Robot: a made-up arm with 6 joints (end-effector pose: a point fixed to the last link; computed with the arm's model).
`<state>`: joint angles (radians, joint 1 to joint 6).
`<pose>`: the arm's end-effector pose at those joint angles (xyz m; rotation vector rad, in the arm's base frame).
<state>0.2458 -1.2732 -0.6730 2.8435 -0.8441 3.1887</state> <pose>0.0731 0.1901 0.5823 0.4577 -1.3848 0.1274</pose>
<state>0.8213 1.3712 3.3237 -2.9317 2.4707 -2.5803</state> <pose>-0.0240 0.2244 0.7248 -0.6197 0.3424 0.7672</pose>
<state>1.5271 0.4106 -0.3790 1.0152 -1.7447 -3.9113</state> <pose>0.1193 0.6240 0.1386 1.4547 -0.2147 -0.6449</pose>
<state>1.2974 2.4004 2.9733 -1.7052 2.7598 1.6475</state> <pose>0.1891 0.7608 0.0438 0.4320 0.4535 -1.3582</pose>
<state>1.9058 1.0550 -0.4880 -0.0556 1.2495 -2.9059</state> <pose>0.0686 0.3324 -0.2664 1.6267 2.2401 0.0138</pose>
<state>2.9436 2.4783 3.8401 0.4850 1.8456 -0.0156</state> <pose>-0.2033 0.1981 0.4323 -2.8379 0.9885 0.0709</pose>
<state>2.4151 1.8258 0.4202 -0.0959 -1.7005 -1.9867</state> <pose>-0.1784 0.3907 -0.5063 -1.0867 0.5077 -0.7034</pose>
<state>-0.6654 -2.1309 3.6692 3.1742 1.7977 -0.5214</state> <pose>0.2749 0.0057 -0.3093 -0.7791 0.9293 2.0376</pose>
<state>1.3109 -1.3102 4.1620 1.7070 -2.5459 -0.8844</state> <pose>0.0264 0.1915 -0.0715 -1.3512 -0.0316 -1.2632</pose>
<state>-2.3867 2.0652 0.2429 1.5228 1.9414 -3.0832</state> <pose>-0.2380 -0.2124 -0.6099 -2.7360 1.3582 -0.6221</pose>
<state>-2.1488 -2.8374 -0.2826 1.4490 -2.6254 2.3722</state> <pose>0.3419 0.5629 -0.0197 0.1662 1.5519 -2.0208</pose>
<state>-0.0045 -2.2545 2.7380 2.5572 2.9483 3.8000</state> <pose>-0.0074 0.1454 -0.5874 -0.8750 -1.7732 -1.1741</pose>
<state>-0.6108 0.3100 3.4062 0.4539 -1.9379 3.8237</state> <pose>-0.4667 0.1355 0.3906 1.9225 -1.4765 1.1176</pose>
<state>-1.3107 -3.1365 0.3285 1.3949 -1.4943 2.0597</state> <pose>-0.1518 0.4517 -0.5391 -0.2279 0.2112 -3.0063</pose>
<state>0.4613 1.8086 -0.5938 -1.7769 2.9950 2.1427</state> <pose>-0.2019 -0.0605 -0.1977 2.4271 -0.0016 1.0569</pose>
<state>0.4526 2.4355 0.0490 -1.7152 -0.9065 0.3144</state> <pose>-0.2907 -0.1135 -0.3771 1.1131 2.4183 -1.1132</pose>
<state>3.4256 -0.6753 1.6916 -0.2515 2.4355 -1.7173</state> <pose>0.5029 0.3227 0.8061 -1.2622 1.0172 1.6034</pose>
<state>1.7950 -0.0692 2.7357 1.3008 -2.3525 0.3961</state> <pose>0.1797 -0.5787 0.4821 0.6514 0.4351 0.9691</pose>
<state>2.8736 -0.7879 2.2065 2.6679 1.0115 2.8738</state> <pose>0.7262 -0.3603 0.3636 -2.0947 0.3550 -1.5792</pose>
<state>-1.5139 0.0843 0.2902 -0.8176 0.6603 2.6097</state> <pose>-0.0850 -0.6050 0.4456 -1.4871 1.3465 -1.9838</pose>
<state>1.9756 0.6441 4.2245 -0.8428 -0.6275 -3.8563</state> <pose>0.2494 -0.2877 0.2725 1.0957 -1.1633 -1.2920</pose>
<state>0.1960 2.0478 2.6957 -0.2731 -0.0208 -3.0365</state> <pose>0.7824 -0.0158 0.2771 -2.7663 -0.3564 -0.8774</pose>
